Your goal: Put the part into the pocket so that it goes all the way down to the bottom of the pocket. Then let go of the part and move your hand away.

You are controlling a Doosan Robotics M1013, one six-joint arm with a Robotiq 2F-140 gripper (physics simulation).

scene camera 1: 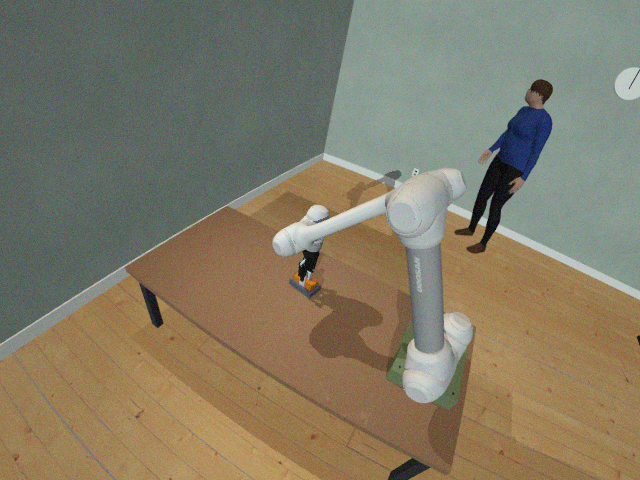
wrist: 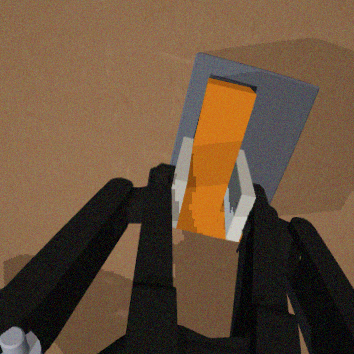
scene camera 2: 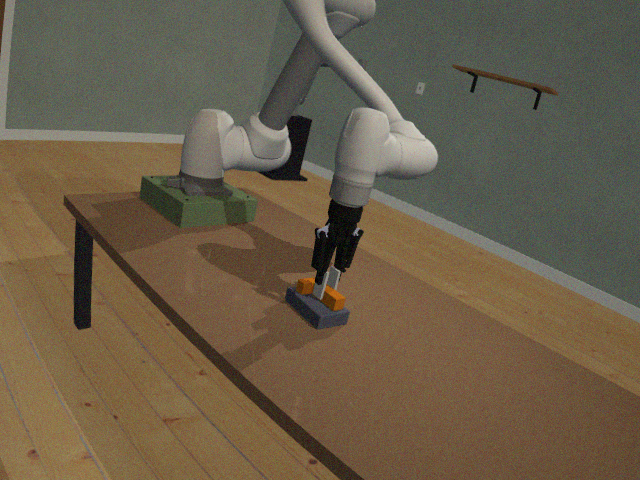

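Where they show: gripper, fingertip midpoint: point(scene camera 1: 304, 283) point(wrist: 208, 160) point(scene camera 2: 323, 295); arm's base at its link origin: point(scene camera 2: 199, 187).
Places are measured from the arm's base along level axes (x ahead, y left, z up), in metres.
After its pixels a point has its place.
Observation:
The part is an orange bar point(scene camera 1: 311, 284) @(x 0.659, y -0.005, z -0.017 m) point(scene camera 2: 333, 298) @(x 0.750, y -0.023, z -0.018 m) point(wrist: 225, 115) @(x 0.743, y -0.009, z -0.016 m). It stands well above the top of the blue-grey block point(scene camera 1: 312, 292) @(x 0.637, y 0.007, z -0.049 m) point(scene camera 2: 319, 316) @(x 0.766, y -0.071, z -0.048 m) point(wrist: 283, 120) @(x 0.742, y -0.054, z -0.045 m) that has the pocket. In the wrist view the bar lies over the pocket, lined up with it, and a thin dark strip of the pocket shows past its far end. How deep the bar's underside sits is hidden. My gripper point(scene camera 1: 305, 279) @(x 0.702, y -0.006, z -0.039 m) point(scene camera 2: 327, 285) @(x 0.702, y -0.006, z -0.039 m) point(wrist: 208, 160) @(x 0.702, y -0.006, z -0.039 m) is shut on the orange bar, with its pale fingertips on the bar's two long sides, close above the block.
The block rests on the brown table point(scene camera 1: 206, 268) @(x 1.152, y 0.250, z -0.081 m) point(scene camera 2: 413, 361) @(x 0.956, y 0.060, z -0.082 m). The arm's green base point(scene camera 1: 397, 365) @(x 0.114, y 0.138, z 0.001 m) point(scene camera 2: 201, 211) @(x 0.153, y -0.062, z -0.029 m) stands at one end of the table. A person point(scene camera 1: 524, 139) stands on the floor beyond the table. Shadows of the arm fall across the table.

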